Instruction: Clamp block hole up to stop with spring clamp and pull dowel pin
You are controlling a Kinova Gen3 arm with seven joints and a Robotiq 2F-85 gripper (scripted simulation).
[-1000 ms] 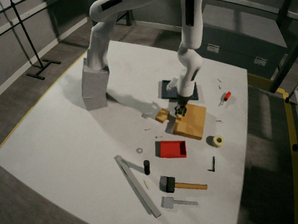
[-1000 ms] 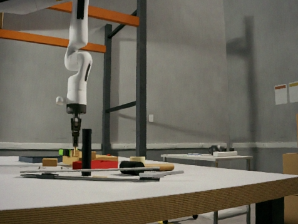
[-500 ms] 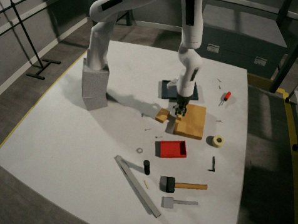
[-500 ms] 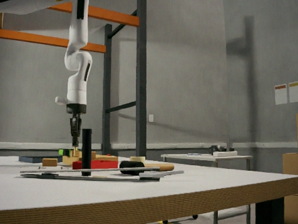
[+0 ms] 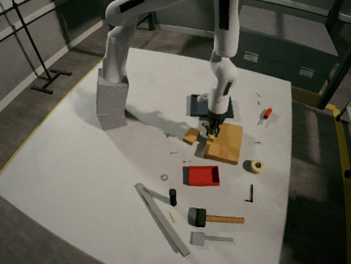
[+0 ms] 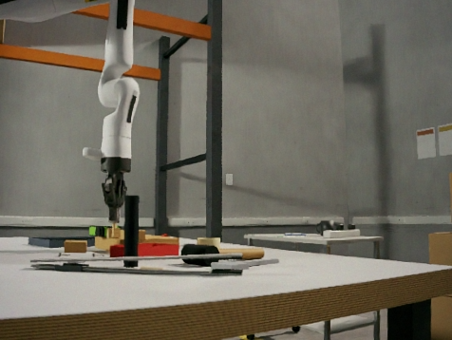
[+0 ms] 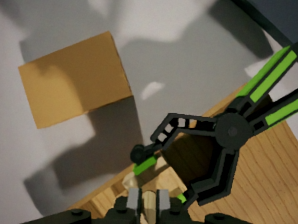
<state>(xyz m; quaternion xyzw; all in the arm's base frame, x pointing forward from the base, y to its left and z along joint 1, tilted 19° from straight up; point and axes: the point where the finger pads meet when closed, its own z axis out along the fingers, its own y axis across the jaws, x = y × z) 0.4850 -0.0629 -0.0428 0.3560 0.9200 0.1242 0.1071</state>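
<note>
The dowel pin is 2 cm below my hand. From my hand the other things lie so: pale wooden block (4 cm below); then wooden bench board (6 cm below, 6 cm ahead); then tan wooden block (9 cm behind, 7 cm below, 1 cm to the left).
</note>
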